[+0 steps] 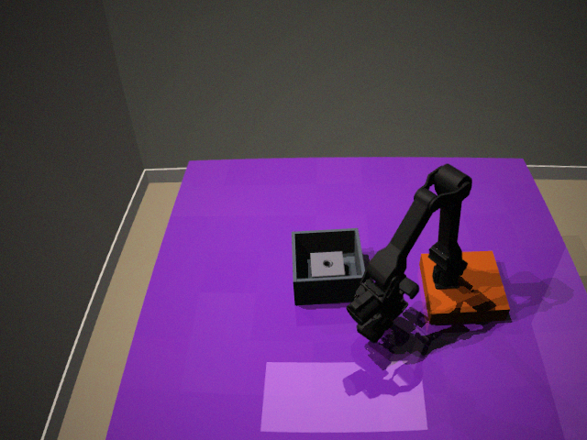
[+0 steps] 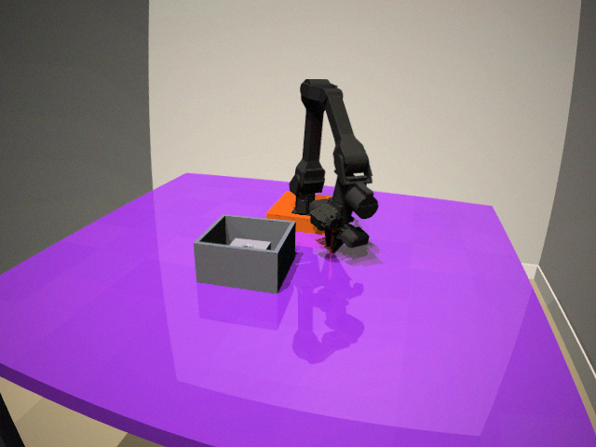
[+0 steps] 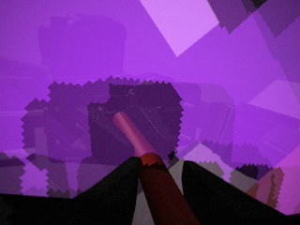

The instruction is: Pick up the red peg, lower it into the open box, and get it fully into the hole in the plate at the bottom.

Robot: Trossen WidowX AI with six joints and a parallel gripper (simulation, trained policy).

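My gripper tip is 10 mm to the right of the red peg and 30 mm below it. The rest, counted from my gripper tip: grey box: 170 mm ahead, 160 mm to the right, 20 mm above; then light grey plate: 170 mm ahead, 160 mm to the right, 40 mm above.
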